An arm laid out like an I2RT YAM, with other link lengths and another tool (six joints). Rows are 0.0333 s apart.
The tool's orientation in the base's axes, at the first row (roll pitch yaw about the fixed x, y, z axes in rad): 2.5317 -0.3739 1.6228
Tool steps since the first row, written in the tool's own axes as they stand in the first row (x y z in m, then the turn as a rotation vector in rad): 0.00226 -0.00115 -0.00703 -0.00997 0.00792 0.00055; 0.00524 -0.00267 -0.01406 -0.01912 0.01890 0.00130; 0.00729 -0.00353 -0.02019 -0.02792 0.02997 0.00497; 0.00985 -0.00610 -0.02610 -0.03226 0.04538 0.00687; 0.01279 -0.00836 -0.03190 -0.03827 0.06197 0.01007; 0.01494 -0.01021 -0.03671 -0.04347 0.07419 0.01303; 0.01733 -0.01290 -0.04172 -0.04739 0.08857 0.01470; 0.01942 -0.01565 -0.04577 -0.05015 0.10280 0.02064
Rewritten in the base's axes. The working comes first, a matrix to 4 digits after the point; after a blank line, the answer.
The tool's axes in the first row as the columns of a matrix, in the base's axes (used below as rounded here):
-0.0484 0.8295 0.5564
0.9297 -0.1663 0.3288
0.3652 0.5332 -0.7631

-0.00497 -0.00002 0.00558 0.00736 -0.01041 0.00016; -0.01029 0.00069 0.01122 0.01733 -0.02049 0.00210; -0.01451 0.00073 0.01619 0.02898 -0.02931 0.00199; -0.02006 0.00159 0.02026 0.04303 -0.03528 0.00717; -0.02530 0.00279 0.02456 0.05886 -0.04257 0.01138; -0.02962 0.00352 0.02803 0.07089 -0.04847 0.01374; -0.03475 0.00454 0.03129 0.08394 -0.05395 0.01870; -0.03939 0.00561 0.03367 0.09918 -0.05693 0.02075
